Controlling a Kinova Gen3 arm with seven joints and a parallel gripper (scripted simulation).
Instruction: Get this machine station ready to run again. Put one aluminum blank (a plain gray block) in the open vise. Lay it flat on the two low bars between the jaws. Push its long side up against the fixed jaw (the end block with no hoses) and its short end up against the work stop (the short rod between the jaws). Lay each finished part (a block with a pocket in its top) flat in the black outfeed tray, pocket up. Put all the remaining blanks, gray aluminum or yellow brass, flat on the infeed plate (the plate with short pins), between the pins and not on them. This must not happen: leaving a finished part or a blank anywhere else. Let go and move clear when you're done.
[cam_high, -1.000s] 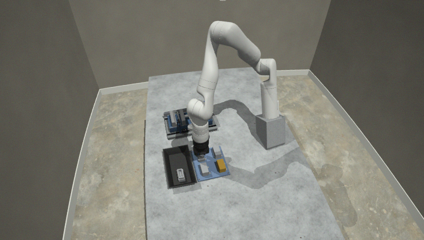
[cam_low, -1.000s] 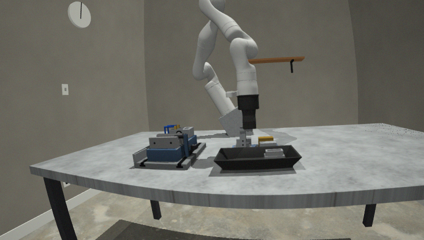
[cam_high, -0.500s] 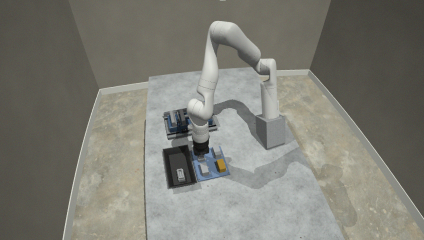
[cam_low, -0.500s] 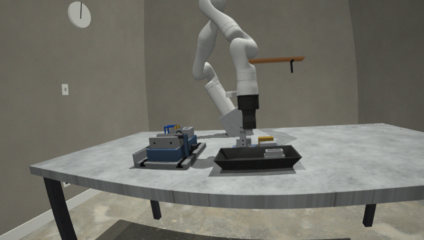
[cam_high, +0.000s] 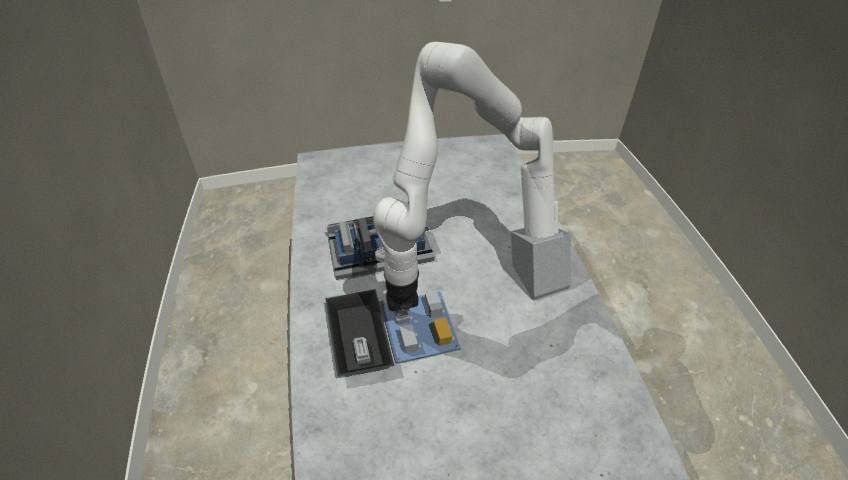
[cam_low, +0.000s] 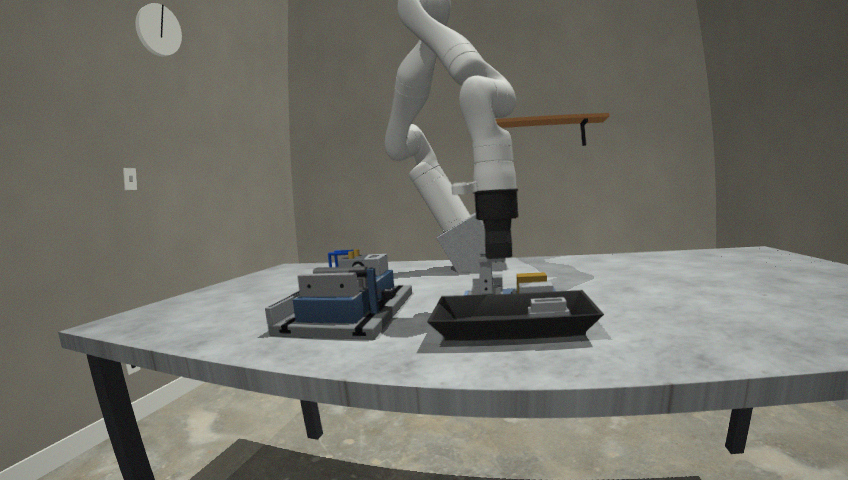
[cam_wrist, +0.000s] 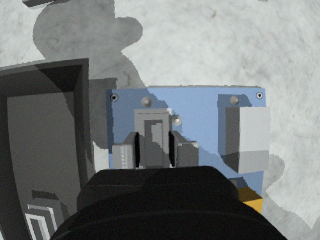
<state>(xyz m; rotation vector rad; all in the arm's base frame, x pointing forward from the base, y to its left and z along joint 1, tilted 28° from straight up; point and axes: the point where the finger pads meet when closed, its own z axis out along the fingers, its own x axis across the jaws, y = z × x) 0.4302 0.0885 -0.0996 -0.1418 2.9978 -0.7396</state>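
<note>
Right now the yellow brass blank is 100 mm behind my hand, 80 mm to the left of it and 30 mm below it. From my hand the other things lie so: vise 30 mm ahead, 260 mm to the right, 10 mm below.
</note>
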